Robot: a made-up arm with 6 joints. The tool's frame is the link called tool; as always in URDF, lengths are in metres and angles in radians. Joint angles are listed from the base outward. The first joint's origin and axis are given. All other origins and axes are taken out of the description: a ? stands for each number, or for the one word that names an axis. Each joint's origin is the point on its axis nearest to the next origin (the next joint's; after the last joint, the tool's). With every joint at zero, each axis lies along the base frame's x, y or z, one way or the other. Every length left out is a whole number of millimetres.
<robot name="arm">
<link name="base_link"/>
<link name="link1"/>
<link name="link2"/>
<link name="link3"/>
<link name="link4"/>
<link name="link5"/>
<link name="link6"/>
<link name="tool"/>
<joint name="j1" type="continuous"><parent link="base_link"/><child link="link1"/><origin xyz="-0.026 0.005 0.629"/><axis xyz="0 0 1"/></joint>
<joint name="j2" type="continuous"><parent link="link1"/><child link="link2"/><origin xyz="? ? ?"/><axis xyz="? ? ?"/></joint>
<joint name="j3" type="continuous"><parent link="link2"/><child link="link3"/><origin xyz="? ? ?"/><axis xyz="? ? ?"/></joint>
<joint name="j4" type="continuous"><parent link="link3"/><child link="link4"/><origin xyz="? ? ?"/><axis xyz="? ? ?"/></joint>
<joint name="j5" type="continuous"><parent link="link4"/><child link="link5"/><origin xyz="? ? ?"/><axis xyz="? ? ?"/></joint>
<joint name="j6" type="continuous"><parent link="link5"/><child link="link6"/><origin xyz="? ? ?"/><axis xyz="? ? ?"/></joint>
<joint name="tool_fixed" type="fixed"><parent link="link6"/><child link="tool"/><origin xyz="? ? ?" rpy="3.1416 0 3.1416"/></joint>
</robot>
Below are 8 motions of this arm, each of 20 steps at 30 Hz.
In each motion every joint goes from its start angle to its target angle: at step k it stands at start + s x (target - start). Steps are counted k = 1, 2, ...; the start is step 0. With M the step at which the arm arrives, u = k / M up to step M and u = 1 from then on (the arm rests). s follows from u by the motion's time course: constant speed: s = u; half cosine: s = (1 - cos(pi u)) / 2; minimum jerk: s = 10 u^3 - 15 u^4 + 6 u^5.
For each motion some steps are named. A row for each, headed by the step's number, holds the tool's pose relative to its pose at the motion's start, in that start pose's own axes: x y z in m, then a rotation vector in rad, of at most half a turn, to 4 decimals.
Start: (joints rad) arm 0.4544 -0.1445 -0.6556 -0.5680 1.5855 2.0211
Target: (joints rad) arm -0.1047 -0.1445 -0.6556 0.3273 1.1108 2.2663
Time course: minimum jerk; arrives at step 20
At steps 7, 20:
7: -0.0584 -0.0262 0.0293 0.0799 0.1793 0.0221
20: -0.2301 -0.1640 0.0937 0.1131 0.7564 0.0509

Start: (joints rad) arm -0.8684 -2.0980 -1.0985 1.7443 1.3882 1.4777
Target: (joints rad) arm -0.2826 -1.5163 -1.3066 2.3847 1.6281 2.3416
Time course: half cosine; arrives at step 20
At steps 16, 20:
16: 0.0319 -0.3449 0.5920 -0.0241 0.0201 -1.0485
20: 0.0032 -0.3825 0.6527 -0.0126 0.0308 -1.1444

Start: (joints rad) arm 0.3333 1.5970 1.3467 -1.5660 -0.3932 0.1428
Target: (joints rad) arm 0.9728 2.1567 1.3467 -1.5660 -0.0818 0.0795
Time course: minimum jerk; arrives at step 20
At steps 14, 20:
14: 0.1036 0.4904 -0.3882 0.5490 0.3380 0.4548
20: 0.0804 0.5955 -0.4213 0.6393 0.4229 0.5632

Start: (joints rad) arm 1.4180 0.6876 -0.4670 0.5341 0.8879 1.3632
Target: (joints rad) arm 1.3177 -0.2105 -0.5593 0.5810 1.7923 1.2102
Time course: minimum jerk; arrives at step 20
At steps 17, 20:
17: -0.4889 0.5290 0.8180 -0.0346 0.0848 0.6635
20: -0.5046 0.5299 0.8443 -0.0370 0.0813 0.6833

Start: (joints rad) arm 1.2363 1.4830 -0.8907 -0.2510 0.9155 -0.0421
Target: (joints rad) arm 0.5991 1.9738 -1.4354 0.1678 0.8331 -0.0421
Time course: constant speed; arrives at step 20
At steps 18, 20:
18: -0.4559 -0.5312 0.1034 -0.2851 -0.0891 -0.1672
20: -0.5000 -0.5801 0.1439 -0.3173 -0.1056 -0.1812

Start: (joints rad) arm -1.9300 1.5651 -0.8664 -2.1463 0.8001 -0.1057
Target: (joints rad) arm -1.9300 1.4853 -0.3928 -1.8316 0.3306 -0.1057
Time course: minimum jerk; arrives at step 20
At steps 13, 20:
13: 0.0932 0.0935 0.0143 0.3094 -0.5234 -0.0370
20: 0.1143 0.1215 0.0292 0.4106 -0.6681 -0.0698

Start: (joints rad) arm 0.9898 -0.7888 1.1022 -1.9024 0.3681 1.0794
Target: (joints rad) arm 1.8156 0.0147 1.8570 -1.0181 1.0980 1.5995
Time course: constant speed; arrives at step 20
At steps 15, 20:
15: -0.4018 0.6461 0.0873 0.5348 1.4236 -0.3930
20: -0.3938 0.7661 0.2767 0.6153 1.7754 -0.0688

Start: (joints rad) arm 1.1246 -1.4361 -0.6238 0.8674 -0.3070 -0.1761
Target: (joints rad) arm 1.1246 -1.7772 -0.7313 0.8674 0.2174 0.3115
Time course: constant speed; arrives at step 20
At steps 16, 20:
16: 0.2471 0.2577 -0.1298 0.2706 0.1913 -0.4131
20: 0.3154 0.3203 -0.1452 0.3285 0.2543 -0.4960

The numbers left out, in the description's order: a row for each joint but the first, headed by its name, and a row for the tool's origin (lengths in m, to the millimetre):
j2: xyz -0.006 0.043 0, axis 0 1 0
j3: xyz -0.029 0 0.871, axis 0 1 0
j4: xyz -0.013 0 0.423, axis 0 0 1
j5: xyz 0.02 -0.003 0, axis 0 1 0
j6: xyz 0.022 0 0.057, axis 0 0 1
tool: xyz 0.017 0.018 0

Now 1 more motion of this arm.
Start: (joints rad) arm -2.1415 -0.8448 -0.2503 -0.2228 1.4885 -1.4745
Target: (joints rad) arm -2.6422 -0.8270 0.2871 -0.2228 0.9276 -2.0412
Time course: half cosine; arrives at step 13
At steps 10, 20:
10: 0.3874 0.1642 -0.1506 -0.0677 0.1525 0.9920
20: 0.4275 0.2027 -0.1760 -0.0690 0.1746 1.1330

